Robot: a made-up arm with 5 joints.
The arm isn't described. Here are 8 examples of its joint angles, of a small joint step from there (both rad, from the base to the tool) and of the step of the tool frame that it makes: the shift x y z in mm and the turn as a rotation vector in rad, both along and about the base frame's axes.
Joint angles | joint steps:
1: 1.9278 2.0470 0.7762 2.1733 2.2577 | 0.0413 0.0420 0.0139 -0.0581 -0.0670
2: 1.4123 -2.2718 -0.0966 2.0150 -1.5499 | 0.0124 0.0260 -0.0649 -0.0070 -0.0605
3: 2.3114 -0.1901 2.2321 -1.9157 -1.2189 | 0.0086 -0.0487 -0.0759 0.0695 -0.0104
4: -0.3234 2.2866 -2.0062 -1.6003 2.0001 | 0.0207 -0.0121 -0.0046 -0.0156 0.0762
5: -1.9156 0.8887 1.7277 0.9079 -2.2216 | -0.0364 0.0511 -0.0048 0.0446 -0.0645
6: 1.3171 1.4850 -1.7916 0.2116 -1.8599 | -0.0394 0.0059 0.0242 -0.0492 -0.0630
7: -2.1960 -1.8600 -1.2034 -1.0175 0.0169 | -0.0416 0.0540 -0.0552 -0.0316 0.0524
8: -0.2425 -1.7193 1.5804 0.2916 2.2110 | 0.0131 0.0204 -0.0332 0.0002 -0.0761
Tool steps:
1: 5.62 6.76 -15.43 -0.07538 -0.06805 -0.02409
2: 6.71 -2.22 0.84 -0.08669 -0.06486 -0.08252
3: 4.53 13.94 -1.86 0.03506 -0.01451 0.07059
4: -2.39 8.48 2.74 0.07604 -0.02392 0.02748
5: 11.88 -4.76 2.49 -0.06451 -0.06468 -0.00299
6: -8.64 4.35 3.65 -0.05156 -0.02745 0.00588
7: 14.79 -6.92 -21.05 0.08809 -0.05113 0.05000
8: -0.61 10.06 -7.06 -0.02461 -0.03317 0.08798
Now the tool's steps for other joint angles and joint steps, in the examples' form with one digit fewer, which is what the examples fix.
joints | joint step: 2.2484 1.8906 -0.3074 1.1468 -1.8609 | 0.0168 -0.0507 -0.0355 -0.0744 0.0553
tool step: -1.0 -11.2 10.0 -0.0232 -0.0132 -0.0598
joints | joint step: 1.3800 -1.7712 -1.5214 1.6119 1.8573 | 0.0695 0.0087 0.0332 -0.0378 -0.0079
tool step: 42.0 7.3 17.8 0.0109 -0.1159 0.0230
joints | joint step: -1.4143 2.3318 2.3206 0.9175 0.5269 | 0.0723 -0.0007 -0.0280 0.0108 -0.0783
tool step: -0.9 10.8 0.8 0.0577 -0.1113 -0.0750
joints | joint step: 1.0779 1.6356 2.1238 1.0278 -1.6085 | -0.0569 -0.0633 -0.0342 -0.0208 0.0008
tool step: 0.5 1.2 10.0 0.0248 0.1383 0.0248
